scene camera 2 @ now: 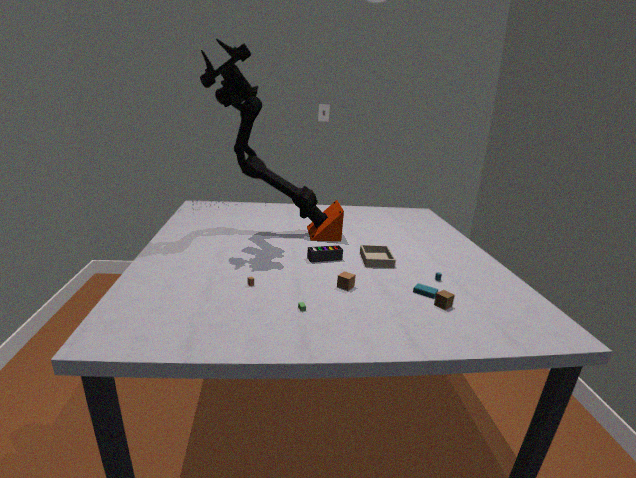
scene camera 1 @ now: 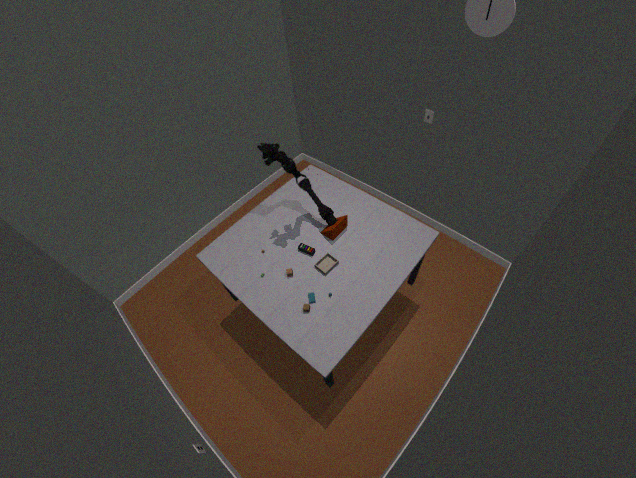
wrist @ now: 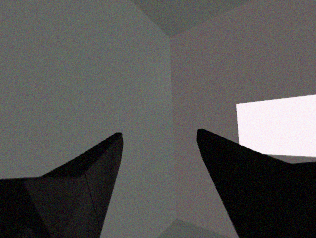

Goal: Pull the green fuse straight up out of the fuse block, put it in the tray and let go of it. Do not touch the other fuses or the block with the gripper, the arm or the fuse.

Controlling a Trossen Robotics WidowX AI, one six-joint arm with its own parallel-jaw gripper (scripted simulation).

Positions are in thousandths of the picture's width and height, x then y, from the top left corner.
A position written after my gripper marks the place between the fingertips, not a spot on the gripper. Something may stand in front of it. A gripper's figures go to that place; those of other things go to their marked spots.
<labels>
My gripper (scene camera 2: 328, 93): 1.36 m from the lens. A beige tray (scene camera 2: 590, 537) is 1.40 m from the lens.
</labels>
